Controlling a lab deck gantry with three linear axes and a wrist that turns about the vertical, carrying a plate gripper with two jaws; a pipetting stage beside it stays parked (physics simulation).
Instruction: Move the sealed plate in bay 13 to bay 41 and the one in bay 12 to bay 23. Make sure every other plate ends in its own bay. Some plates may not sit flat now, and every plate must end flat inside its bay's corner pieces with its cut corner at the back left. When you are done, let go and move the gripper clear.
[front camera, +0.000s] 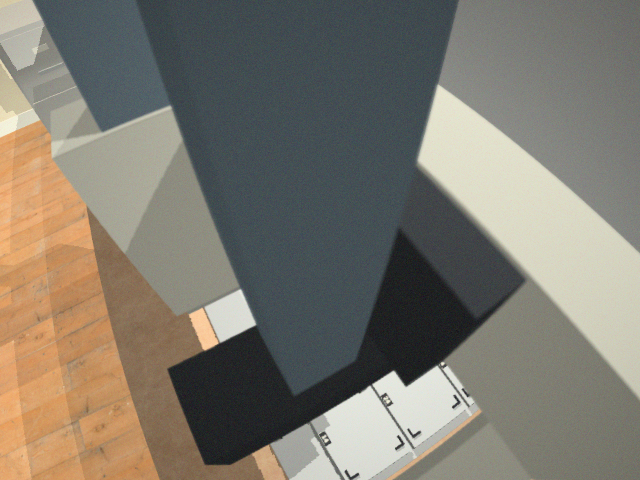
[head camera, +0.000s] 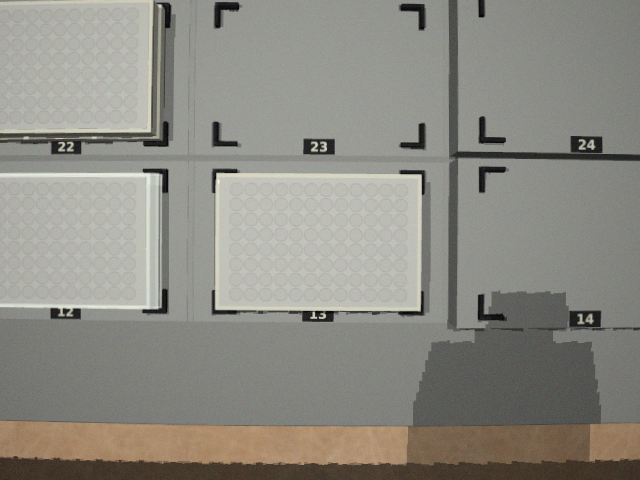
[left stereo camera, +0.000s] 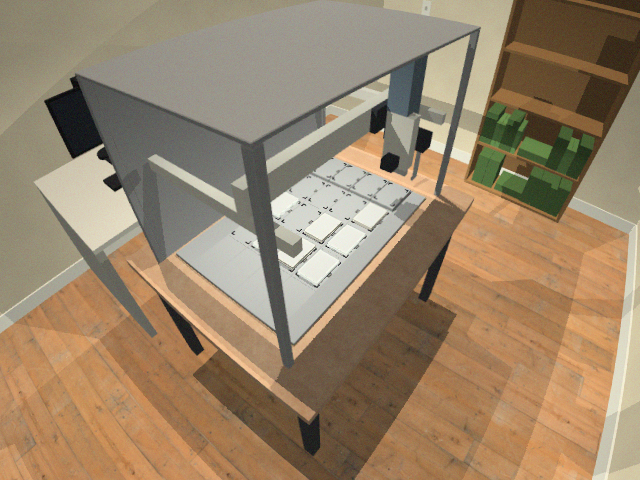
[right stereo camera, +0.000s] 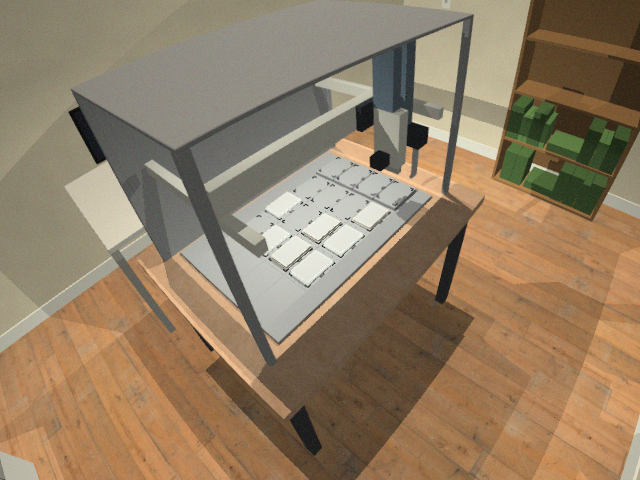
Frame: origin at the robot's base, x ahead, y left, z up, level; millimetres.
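Seen in the pictures: gripper, between the fingertips: (right stereo camera: 401, 171); robot's base, origin of its link: (left stereo camera: 316, 286) (right stereo camera: 308, 286).
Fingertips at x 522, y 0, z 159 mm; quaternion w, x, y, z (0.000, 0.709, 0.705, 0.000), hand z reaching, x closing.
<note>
Pixels of each thing's top centre, then the offset from my fingertips to it. "spot": a spot on its surface instead.
- bay 13, a spot on its surface: (head camera: 317, 242) (right stereo camera: 370, 214) (left stereo camera: 370, 214) spot: dx -131, dy +43, dz -145 mm
- bay 12, a spot on its surface: (head camera: 67, 240) (right stereo camera: 345, 236) (left stereo camera: 348, 236) spot: dx -283, dy +43, dz -144 mm
- Bay 23, a spot on its surface: (head camera: 317, 77) spot: dx -131, dy +148, dz -159 mm
- bay 22, a spot on its surface: (head camera: 67, 67) spot: dx -284, dy +149, dz -145 mm
- bay 11, a spot on its surface: (left stereo camera: 317, 267) (right stereo camera: 310, 267) spot: dx -466, dy +41, dz -144 mm
- bay 21, a spot on its surface: (right stereo camera: 291, 252) spot: dx -459, dy +141, dz -143 mm
- bay 31, a spot on its surface: (right stereo camera: 273, 238) spot: dx -452, dy +247, dz -144 mm
- bay 42, a spot on its surface: (right stereo camera: 283, 205) spot: dx -300, dy +356, dz -142 mm
- Bay 14, a spot on its surface: (head camera: 584, 242) spot: dx +33, dy +44, dz -144 mm
In the head view, the plate in bay 13 (head camera: 317, 242) (left stereo camera: 370, 215) (right stereo camera: 370, 215) looks flat within its corner pieces. The plate in bay 12 (head camera: 67, 240) (left stereo camera: 346, 239) (right stereo camera: 342, 239) has a bright bluish rim; its left part is cut off in the head view. I cannot make out their cut corners. Bay 23 (head camera: 317, 77) is empty. No plate shows at bay 41 in the left stereo view. My gripper's black body (left stereo camera: 423, 139) (right stereo camera: 417, 135) hangs high near the deck's right end. One jaw shows in the stereo views; the other is hidden, so its opening is unclear.
Plates stand in bay 22 (head camera: 67, 67), bay 11 (left stereo camera: 317, 267) (right stereo camera: 311, 267), bay 21 (right stereo camera: 291, 252), bay 31 (right stereo camera: 273, 238) and bay 42 (right stereo camera: 283, 205). Bay 14 (head camera: 584, 242) is slightly raised and partly shadowed. A pale stage (left stereo camera: 400, 136) stands beside the gripper.
</note>
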